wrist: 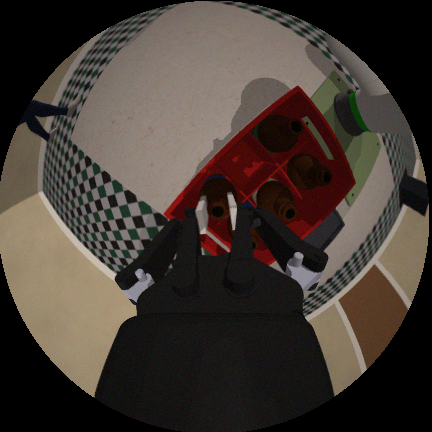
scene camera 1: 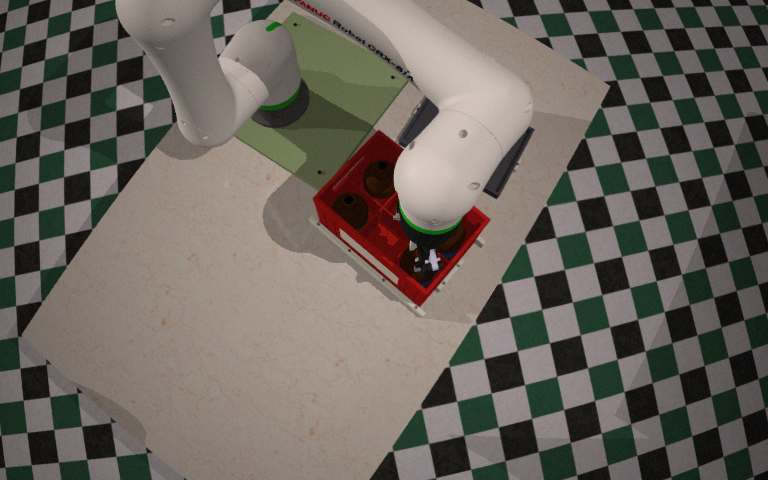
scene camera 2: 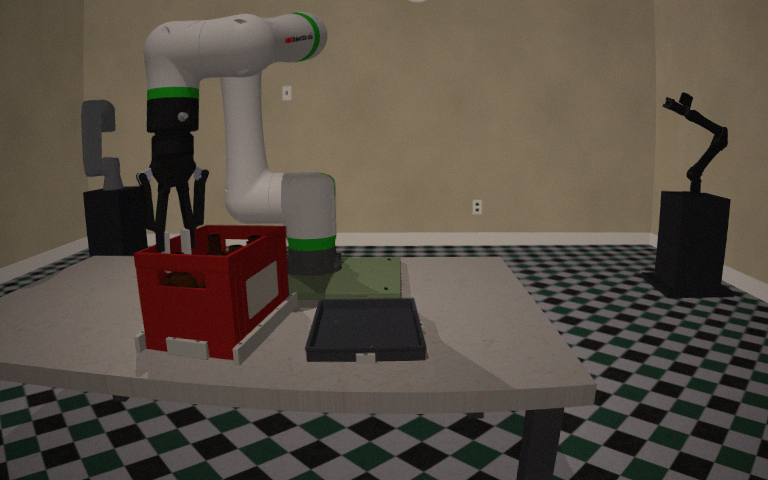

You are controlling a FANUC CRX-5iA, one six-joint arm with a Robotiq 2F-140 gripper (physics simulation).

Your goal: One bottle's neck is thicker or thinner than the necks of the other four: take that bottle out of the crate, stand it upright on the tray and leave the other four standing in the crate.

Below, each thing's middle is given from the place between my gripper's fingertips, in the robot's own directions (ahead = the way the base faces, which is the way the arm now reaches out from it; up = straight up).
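The crate cell (scene camera 1: 383,237) is there, and my gripper is 130 mm above it. The gripper is also 80 mm past the cell and 40 mm to the right of it.
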